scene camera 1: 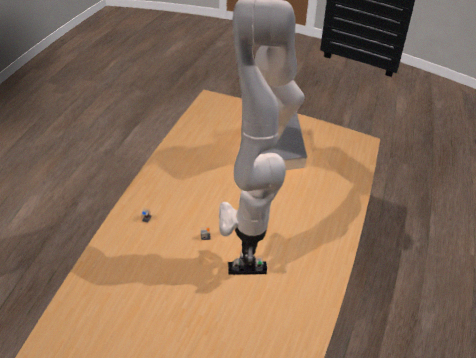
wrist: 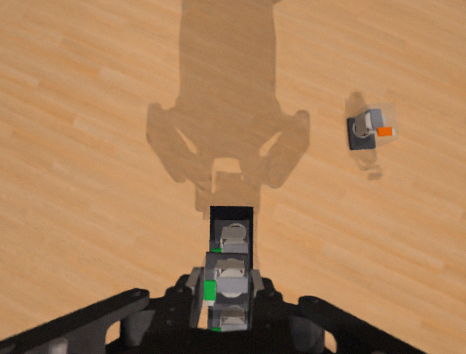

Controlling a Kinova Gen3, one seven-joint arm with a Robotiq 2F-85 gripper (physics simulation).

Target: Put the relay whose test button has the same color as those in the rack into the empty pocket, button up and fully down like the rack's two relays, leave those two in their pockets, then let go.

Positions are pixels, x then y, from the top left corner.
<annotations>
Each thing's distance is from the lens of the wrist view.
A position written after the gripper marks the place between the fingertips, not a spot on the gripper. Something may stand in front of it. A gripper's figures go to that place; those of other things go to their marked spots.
gripper (wrist: 225, 283): 0.18 m
green-button relay (wrist: 227, 235): 0.18 m
green-button relay (wrist: 225, 278): 0.15 m
black rack (wrist: 221, 212): 0.20 m
</annotations>
